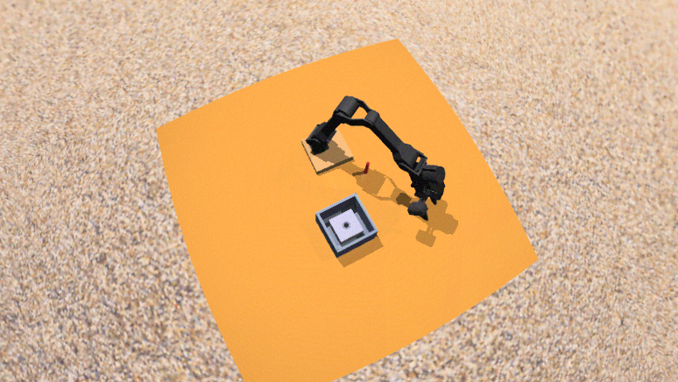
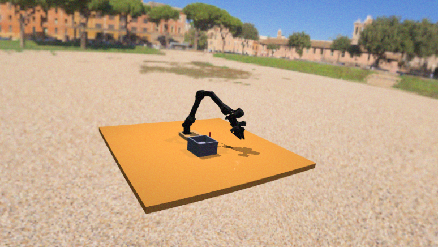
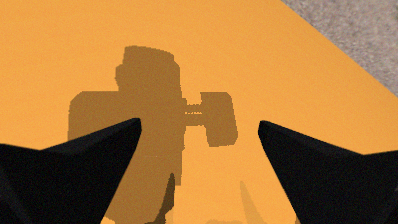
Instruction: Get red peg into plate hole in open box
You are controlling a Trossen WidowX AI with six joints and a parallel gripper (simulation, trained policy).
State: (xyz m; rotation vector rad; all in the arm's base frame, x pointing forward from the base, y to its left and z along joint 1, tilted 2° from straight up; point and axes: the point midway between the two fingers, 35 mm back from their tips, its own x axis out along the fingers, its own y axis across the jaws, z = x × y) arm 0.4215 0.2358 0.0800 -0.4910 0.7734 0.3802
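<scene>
The red peg lies 270 mm behind my gripper tip, 120 mm to the right of it and 60 mm below it. Round my gripper tip: pale plate 290 mm to the right, 100 mm behind, 50 mm below; then grey box 290 mm to the right, 100 mm behind, 70 mm below.
</scene>
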